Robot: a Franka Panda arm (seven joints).
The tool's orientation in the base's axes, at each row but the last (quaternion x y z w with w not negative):
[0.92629, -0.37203, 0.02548, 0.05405]
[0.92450, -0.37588, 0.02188, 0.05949]
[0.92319, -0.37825, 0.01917, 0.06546]
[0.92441, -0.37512, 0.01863, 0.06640]
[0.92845, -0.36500, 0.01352, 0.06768]
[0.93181, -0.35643, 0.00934, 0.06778]
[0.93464, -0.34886, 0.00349, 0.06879]
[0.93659, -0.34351, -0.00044, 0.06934]
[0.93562, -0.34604, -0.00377, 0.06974]
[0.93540, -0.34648, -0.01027, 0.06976]
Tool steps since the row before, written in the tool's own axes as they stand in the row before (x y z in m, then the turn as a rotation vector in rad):
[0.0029, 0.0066, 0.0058, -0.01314, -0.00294, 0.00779]
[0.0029, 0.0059, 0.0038, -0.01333, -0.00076, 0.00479]
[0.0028, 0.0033, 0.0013, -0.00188, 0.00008, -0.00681]
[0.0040, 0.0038, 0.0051, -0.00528, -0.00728, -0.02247]
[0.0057, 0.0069, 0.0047, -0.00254, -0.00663, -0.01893]
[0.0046, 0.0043, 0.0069, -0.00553, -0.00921, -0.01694]
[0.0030, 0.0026, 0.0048, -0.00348, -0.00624, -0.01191]
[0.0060, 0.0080, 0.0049, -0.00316, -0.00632, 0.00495]
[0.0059, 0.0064, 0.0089, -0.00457, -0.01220, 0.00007]
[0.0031, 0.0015, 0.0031, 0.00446, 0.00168, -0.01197]
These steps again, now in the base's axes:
[-0.0024, -0.0074, -0.0050, -0.00740, 0.01020, -0.00912]
[-0.0021, -0.0067, -0.0030, -0.00904, 0.00916, -0.00596]
[-0.0003, -0.0045, -0.0007, -0.00130, 0.00217, 0.00660]
[0.0001, -0.0062, -0.0043, 0.00162, 0.01189, 0.02102]
[-0.0006, -0.0095, -0.0034, 0.00310, 0.00909, 0.01779]
[0.0004, -0.0071, -0.0060, 0.00253, 0.01270, 0.01532]
[0.0004, -0.0045, -0.0043, 0.00193, 0.00849, 0.01082]
[-0.0008, -0.0105, -0.0035, 0.00141, 0.00616, -0.00587]
[-0.0001, -0.0098, -0.0077, 0.00441, 0.01211, -0.00188]
[0.0012, -0.0035, -0.0028, 0.00311, -0.00268, 0.01221]

